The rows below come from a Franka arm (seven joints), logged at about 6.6 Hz.
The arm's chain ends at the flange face. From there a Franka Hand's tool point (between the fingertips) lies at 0.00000 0.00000 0.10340 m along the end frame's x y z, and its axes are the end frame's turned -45 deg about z.
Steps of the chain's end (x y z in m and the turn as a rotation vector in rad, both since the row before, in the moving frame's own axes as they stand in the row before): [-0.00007 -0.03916 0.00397 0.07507 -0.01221 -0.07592]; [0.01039 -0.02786 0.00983 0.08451 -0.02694 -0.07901]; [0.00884 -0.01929 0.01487 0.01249 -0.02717 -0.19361]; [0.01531 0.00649 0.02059 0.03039 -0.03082 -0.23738]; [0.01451 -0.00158 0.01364 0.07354 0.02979 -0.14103]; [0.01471 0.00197 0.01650 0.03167 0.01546 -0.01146]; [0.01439 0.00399 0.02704 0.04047 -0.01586 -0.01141]
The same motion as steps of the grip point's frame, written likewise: [0.03199 -0.03428 0.00367 0.06172 0.04445 -0.07592]; [0.03092 -0.02065 0.00942 0.07881 0.04071 -0.07901]; [0.01854 -0.01017 0.01482 0.02804 -0.01038 -0.19361]; [0.00568 0.01099 0.02049 0.04328 -0.00030 -0.23738]; [0.01867 0.00543 0.01332 0.03094 0.07307 -0.14103]; [0.01245 0.01059 0.01644 0.01146 0.03333 -0.01146]; [0.00913 0.00887 0.02694 0.03983 0.01740 -0.01141]
